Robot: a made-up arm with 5 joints. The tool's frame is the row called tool.
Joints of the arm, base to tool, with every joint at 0 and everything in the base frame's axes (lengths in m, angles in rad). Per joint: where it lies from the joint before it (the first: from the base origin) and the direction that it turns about. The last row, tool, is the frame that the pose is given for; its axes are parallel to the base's.
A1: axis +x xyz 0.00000 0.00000 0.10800
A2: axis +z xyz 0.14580 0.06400 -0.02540
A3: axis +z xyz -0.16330 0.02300 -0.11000
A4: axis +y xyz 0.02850 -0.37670 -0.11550
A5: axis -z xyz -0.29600 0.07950 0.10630
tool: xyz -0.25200 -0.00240 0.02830
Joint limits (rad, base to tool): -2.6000..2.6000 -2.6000..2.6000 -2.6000..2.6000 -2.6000..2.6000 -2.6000..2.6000
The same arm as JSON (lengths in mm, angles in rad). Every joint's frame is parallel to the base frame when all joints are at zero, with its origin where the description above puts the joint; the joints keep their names.
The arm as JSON. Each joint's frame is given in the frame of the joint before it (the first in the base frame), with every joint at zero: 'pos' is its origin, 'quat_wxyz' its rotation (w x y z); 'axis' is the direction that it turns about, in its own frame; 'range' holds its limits. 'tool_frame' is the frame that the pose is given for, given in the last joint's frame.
{
  "length_unit": "mm",
  "angle_unit": "rad",
  "joints": [
    {
      "joint": "A1",
      "pos": [
        0.0,
        0.0,
        108.0
      ],
      "quat_wxyz": [
        1.0,
        0.0,
        0.0,
        0.0
      ],
      "axis": [
        1.0,
        0.0,
        0.0
      ],
      "range": [
        -2.6,
        2.6
      ]
    },
    {
      "joint": "A2",
      "pos": [
        145.8,
        64.0,
        -25.4
      ],
      "quat_wxyz": [
        1.0,
        0.0,
        0.0,
        0.0
      ],
      "axis": [
        0.0,
        0.0,
        1.0
      ],
      "range": [
        -2.6,
        2.6
      ]
    },
    {
      "joint": "A3",
      "pos": [
        -163.3,
        23.0,
        -110.0
      ],
      "quat_wxyz": [
        1.0,
        0.0,
        0.0,
        0.0
      ],
      "axis": [
        0.0,
        0.0,
        1.0
      ],
      "range": [
        -2.6,
        2.6
      ]
    },
    {
      "joint": "A4",
      "pos": [
        28.5,
        -376.7,
        -115.5
      ],
      "quat_wxyz": [
        1.0,
        0.0,
        0.0,
        0.0
      ],
      "axis": [
        0.0,
        1.0,
        0.0
      ],
      "range": [
        -2.6,
        2.6
      ]
    },
    {
      "joint": "A5",
      "pos": [
        -296.0,
        79.5,
        106.3
      ],
      "quat_wxyz": [
        1.0,
        0.0,
        0.0,
        0.0
      ],
      "axis": [
        0.0,
        0.0,
        -1.0
      ],
      "range": [
        -2.6,
        2.6
      ]
    }
  ],
  "tool_frame": {
    "pos": [
      -252.0,
      -2.4,
      28.3
    ],
    "quat_wxyz": [
      1.0,
      0.0,
      0.0,
      0.0
    ]
  }
}

